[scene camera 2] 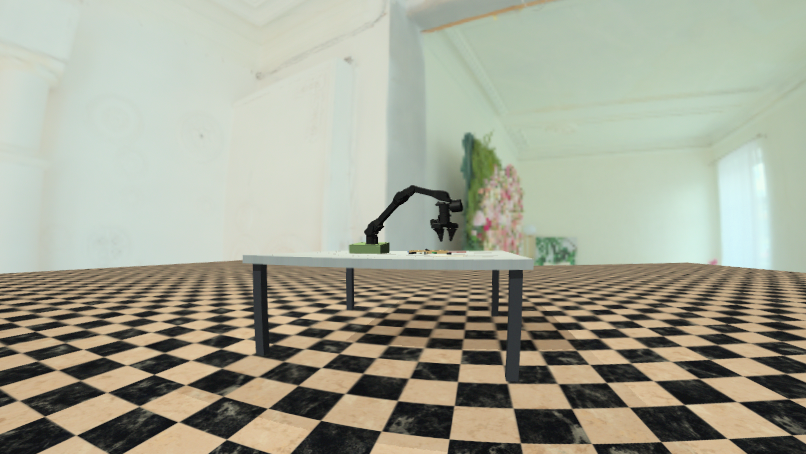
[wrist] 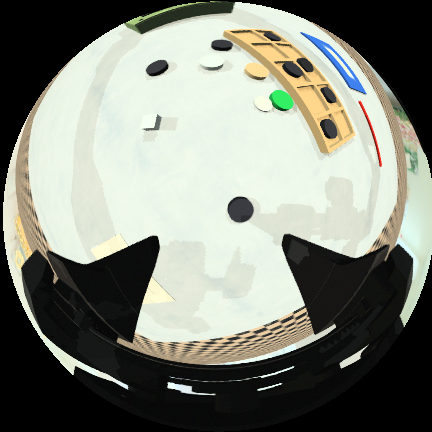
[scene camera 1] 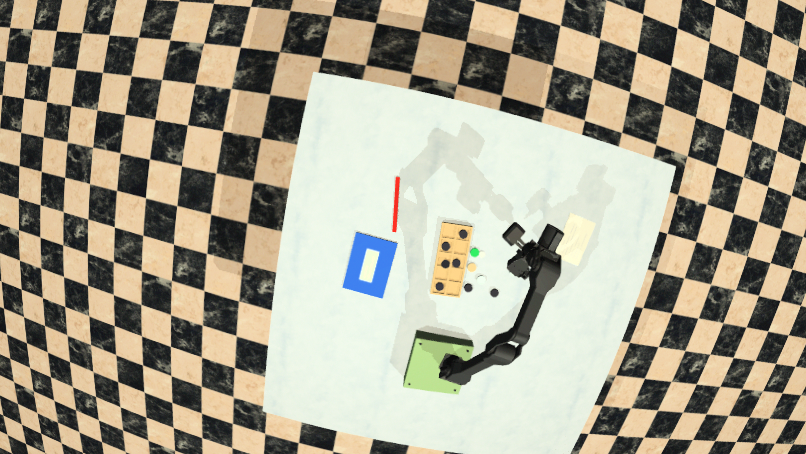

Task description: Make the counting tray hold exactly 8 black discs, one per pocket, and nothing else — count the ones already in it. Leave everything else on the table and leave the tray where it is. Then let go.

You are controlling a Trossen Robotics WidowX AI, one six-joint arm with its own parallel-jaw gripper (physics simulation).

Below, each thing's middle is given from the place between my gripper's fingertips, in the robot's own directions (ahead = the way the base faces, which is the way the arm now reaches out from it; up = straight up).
Right now the tan counting tray [scene camera 1: 452, 278] is 180 mm to the left of my hand, 150 mm behind it and 60 mm below it.
